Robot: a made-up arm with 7 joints.
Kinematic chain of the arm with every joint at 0, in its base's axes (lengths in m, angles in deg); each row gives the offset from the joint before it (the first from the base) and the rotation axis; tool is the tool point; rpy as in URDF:
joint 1: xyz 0 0 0 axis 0.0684 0.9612 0.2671
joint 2: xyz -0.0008 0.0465 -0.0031 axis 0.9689 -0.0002 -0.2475
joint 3: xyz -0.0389 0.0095 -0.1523 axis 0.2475 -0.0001 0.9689
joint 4: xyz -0.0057 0 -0.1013 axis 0.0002 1 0
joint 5: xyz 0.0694 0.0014 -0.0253 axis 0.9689 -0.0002 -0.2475
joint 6: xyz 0.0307 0 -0.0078 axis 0.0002 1 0
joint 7: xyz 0.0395 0 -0.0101 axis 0.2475 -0.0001 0.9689
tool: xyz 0 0 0 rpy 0 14.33 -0.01
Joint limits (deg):
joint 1: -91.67..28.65
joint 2: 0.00..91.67
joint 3: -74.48..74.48
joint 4: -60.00..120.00
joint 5: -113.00..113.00
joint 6: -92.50..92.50
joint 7: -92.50..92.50
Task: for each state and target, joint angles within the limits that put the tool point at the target. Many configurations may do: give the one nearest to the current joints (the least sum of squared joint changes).
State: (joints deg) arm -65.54 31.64 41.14 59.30 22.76 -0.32 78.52
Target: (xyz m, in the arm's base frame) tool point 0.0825 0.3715 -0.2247
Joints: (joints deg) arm -17.11 46.62 51.71 64.75 23.04 3.32 78.52
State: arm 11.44 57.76 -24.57 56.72 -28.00 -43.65 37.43
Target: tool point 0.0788 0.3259 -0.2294
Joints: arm -3.56 57.50 -23.03 50.52 -27.82 -44.94 37.43
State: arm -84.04 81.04 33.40 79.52 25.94 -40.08 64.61
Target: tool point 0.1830 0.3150 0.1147
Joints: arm -67.29 73.94 35.75 36.30 21.30 -64.77 64.61
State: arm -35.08 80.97 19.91 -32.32 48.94 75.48 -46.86
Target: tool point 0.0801 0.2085 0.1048
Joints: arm -37.93 87.81 28.01 -58.77 56.34 71.97 -46.86
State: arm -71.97 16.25 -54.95 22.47 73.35 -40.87 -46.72
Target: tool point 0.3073 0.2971 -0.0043
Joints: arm -77.61 70.23 -47.34 55.99 77.80 -29.22 -46.72
